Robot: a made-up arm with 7 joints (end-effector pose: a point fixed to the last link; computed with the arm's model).
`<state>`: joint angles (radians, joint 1 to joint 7).
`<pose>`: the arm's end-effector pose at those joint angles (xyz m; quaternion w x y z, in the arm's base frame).
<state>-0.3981 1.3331 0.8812 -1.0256 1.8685 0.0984 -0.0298</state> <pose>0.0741 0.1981 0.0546 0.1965 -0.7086 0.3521 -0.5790</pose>
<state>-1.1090 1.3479 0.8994 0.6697 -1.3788 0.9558 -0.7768</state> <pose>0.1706 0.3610 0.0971 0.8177 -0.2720 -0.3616 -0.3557</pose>
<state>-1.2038 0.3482 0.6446 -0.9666 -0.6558 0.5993 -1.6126</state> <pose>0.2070 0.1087 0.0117 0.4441 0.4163 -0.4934 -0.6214</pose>
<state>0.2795 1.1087 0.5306 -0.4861 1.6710 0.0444 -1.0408</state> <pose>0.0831 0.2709 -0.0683 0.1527 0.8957 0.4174 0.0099</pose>
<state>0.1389 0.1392 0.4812 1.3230 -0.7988 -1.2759 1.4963</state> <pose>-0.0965 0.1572 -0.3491 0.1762 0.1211 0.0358 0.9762</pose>
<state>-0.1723 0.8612 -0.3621 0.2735 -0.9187 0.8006 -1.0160</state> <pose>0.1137 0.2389 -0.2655 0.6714 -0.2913 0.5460 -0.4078</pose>
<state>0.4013 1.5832 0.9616 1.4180 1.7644 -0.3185 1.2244</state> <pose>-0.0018 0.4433 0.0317 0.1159 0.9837 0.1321 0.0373</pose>
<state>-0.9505 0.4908 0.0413 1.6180 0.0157 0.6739 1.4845</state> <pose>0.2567 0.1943 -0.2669 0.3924 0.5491 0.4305 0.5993</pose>
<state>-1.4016 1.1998 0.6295 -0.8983 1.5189 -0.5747 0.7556</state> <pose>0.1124 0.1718 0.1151 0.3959 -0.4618 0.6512 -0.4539</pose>
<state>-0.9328 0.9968 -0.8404 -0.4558 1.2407 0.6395 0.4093</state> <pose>0.2437 0.1258 -0.0760 0.4360 0.7136 -0.5145 0.1899</pose>
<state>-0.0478 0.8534 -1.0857 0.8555 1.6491 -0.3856 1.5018</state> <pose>-0.0223 0.2621 -0.3165 0.5697 0.5365 -0.3148 -0.5370</pose>
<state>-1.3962 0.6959 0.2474 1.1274 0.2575 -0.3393 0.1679</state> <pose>0.3723 0.2078 -0.0117 0.9136 0.2440 -0.2209 0.2388</pose>
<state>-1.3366 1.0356 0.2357 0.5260 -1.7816 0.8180 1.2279</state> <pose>0.2943 0.2458 0.0778 0.8703 -0.3843 0.1616 0.2622</pose>
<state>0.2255 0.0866 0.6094 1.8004 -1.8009 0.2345 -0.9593</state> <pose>-0.1903 0.0695 -0.3502 0.4352 -0.6117 0.0411 0.6594</pose>
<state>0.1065 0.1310 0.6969 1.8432 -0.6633 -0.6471 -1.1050</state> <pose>-0.1492 0.1110 -0.3606 0.8007 -0.3940 0.3790 0.2449</pose>
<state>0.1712 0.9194 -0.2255 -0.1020 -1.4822 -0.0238 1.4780</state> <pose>0.0629 0.2362 -0.2215 0.6810 -0.0388 0.3914 0.6176</pose>
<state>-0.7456 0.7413 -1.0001 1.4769 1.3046 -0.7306 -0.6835</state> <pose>0.1960 0.2573 -0.2732 0.0262 0.5481 0.5044 -0.6667</pose>
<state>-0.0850 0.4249 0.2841 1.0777 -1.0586 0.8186 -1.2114</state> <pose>0.0142 0.2059 -0.3576 0.6245 -0.7304 0.2668 -0.0730</pose>
